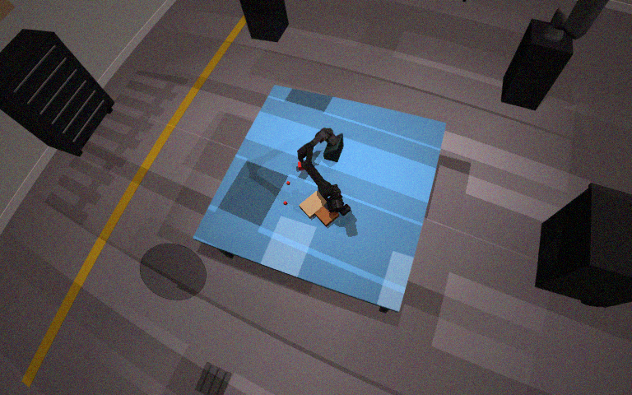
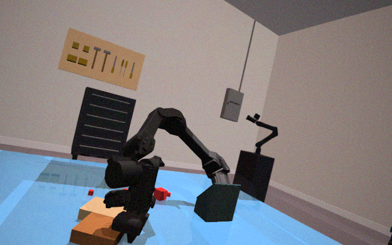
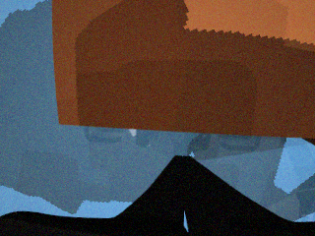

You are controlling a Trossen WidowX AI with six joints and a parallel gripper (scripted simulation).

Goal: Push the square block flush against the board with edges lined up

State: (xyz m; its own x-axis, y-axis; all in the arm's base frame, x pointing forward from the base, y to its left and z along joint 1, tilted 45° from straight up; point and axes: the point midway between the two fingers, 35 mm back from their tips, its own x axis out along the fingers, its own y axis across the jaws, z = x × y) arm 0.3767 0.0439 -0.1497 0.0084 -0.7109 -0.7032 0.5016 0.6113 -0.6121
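The light tan board is 30 mm ahead of my gripper tip, 140 mm to the right of it and 10 mm above it. The rest, counted from my gripper tip: orange square block 70 mm ahead, 40 mm to the right, 10 mm above; then red cube 200 mm behind, 310 mm to the right, 10 mm above.
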